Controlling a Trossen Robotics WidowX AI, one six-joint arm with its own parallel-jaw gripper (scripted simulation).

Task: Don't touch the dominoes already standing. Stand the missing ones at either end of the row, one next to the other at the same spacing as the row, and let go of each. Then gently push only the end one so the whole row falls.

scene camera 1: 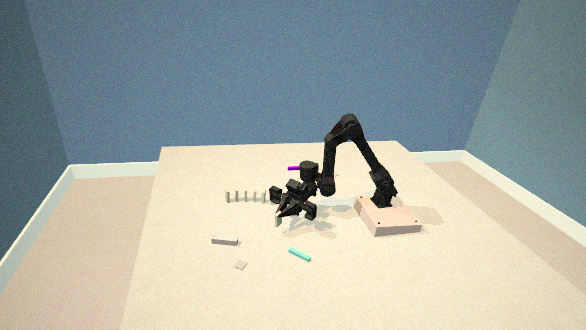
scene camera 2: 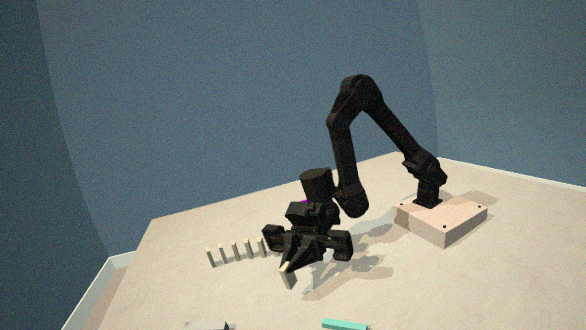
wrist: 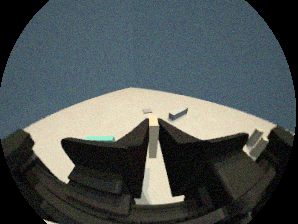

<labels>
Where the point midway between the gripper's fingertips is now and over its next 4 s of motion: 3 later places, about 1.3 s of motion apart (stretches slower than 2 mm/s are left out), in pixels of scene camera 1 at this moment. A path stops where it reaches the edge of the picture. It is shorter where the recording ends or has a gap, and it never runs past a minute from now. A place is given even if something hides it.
My gripper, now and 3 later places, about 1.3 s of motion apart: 276, 215; 274, 215; 256, 223; 279, 224
</labels>
